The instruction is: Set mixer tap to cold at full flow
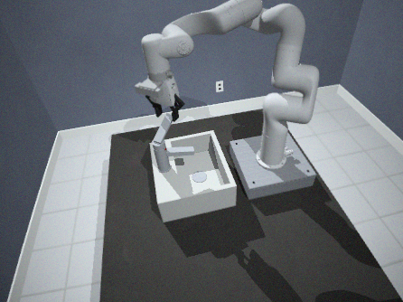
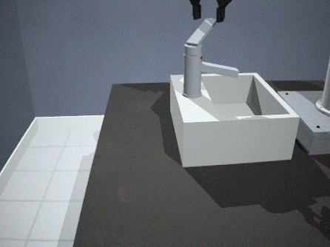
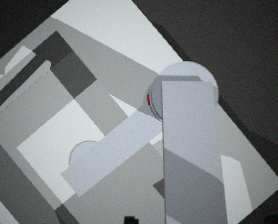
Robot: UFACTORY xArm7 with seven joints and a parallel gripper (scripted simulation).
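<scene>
The flat lever lies 40 mm below my hand, 20 mm to the left of it and 20 mm ahead of it. The rest, counted from my hand: white sink basin (300 mm below, 70 mm behind, 60 mm to the left); then grey mixer tap (100 mm below, 40 mm to the left, 30 mm ahead).
</scene>
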